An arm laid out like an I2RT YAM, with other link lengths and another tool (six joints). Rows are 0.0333 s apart.
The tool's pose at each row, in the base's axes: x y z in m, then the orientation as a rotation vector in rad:
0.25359, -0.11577, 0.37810, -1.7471, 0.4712, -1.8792
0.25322, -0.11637, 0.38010, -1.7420, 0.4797, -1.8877
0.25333, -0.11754, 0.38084, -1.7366, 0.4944, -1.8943
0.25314, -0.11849, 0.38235, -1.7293, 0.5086, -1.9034
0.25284, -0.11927, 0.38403, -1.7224, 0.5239, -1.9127
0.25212, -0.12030, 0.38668, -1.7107, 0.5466, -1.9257
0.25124, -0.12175, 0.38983, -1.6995, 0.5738, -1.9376
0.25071, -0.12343, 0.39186, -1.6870, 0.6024, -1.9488
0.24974, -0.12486, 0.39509, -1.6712, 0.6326, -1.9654
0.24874, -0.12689, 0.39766, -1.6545, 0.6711, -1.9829
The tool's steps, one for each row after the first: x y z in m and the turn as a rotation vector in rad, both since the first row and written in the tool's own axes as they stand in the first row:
0.00198, -0.00074, -0.00022, -0.0046, 0.0090, 0.0006
0.00326, -0.00022, -0.00014, -0.0123, 0.0183, 0.0047
0.00505, -0.00036, -0.00027, -0.0194, 0.0298, 0.0080
0.00687, -0.00076, -0.00047, -0.0276, 0.0414, 0.0113
0.00963, -0.00158, -0.00100, -0.0387, 0.0588, 0.0173
0.01305, -0.00237, -0.00169, -0.0528, 0.0764, 0.0251
0.01570, -0.00229, -0.00216, -0.0670, 0.0945, 0.0341
0.01917, -0.00316, -0.00293, -0.0822, 0.1173, 0.0417
0.02247, -0.00317, -0.00385, -0.1026, 0.1429, 0.0514

